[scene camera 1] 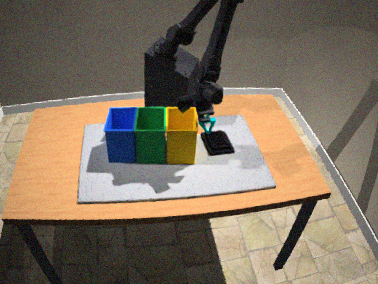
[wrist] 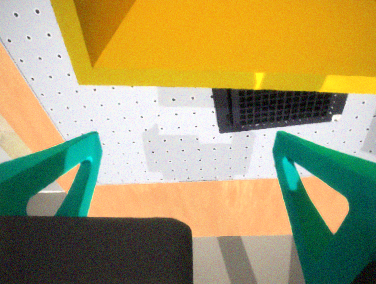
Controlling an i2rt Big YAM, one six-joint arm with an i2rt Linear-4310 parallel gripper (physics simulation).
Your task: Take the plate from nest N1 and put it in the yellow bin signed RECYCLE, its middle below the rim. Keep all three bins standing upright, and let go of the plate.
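Frame: origin at the arm's base, x ahead, y left, z up, level; millimetres.
Where they show: gripper, between the fingertips: [scene camera 1: 207,127] [wrist: 187,141]; arm's base, origin of its link: [scene camera 1: 164,53].
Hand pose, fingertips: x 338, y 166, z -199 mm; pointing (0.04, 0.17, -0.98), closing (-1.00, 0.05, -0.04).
Things, the pixels of their centre, and the offset from my fingertips. Level surfaces: height alone.
- yellow bin, middle of its body: [scene camera 1: 180,135] dx -52, dy -102, dz -81 mm
- green bin, middle of its body: [scene camera 1: 151,135] dx -59, dy -233, dz -81 mm
- blue bin, middle of its body: [scene camera 1: 122,135] dx -67, dy -363, dz -81 mm
- pale perforated board, height of its surface: dz -171 mm
- wooden table, height of its surface: dz -184 mm
A black, roughly square piece [scene camera 1: 217,143] [wrist: 285,107] with a raised upper part lies on the board, right of the yellow bin; a fine grid shows on it in the wrist view. I cannot tell plate and nest N1 apart in it, and the yellow bin's rim hides part of it there. The yellow bin [scene camera 1: 181,148] [wrist: 225,40] stands upright; its RECYCLE sign is not readable. My gripper [scene camera 1: 207,131] [wrist: 187,141] is open and empty, its teal fingers wide apart. In the scene view it appears right of the yellow bin, at the black piece's back left edge; its exact height is unclear.
A green bin [scene camera 1: 151,148] and a blue bin [scene camera 1: 121,148] stand upright in a row left of the yellow one. All stand on a pale perforated board [scene camera 1: 225,175] [wrist: 120,120] on the wooden table [scene camera 1: 55,150] [wrist: 150,210]. The bin's wall is close to the wrist camera.
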